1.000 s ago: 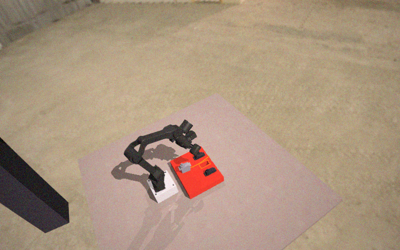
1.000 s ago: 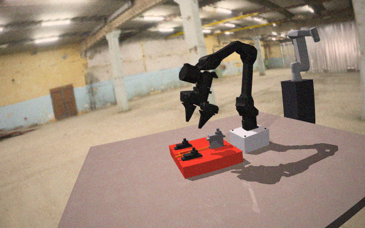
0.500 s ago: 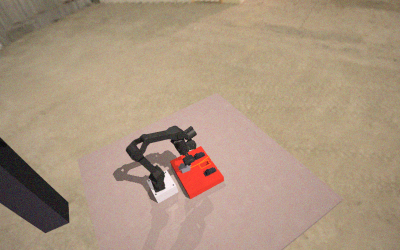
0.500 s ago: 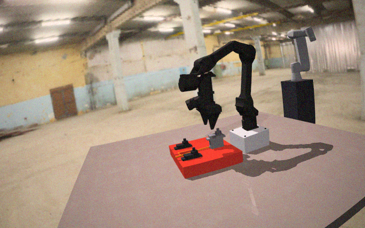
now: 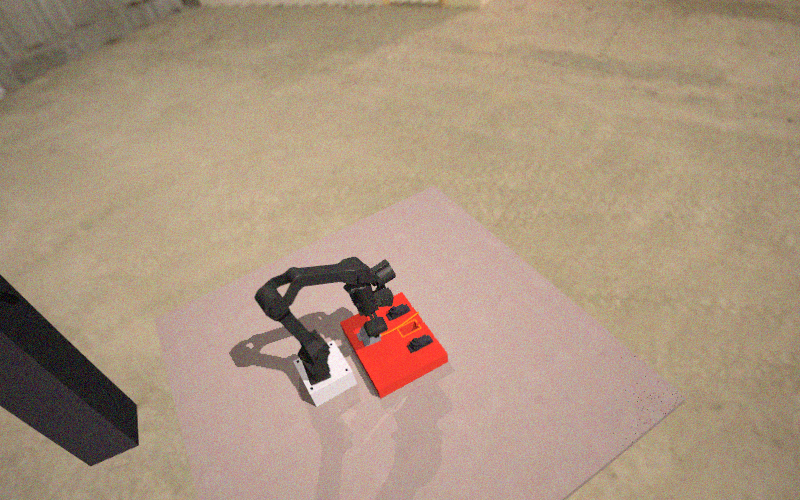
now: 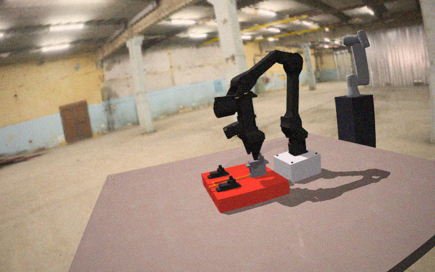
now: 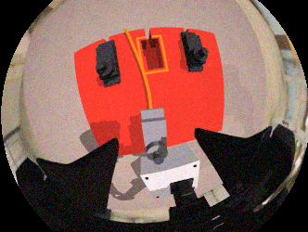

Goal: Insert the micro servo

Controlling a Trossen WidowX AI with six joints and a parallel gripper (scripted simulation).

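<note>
My gripper tip is now 2 cm to the left of the red deck and 9 cm above it.
</note>
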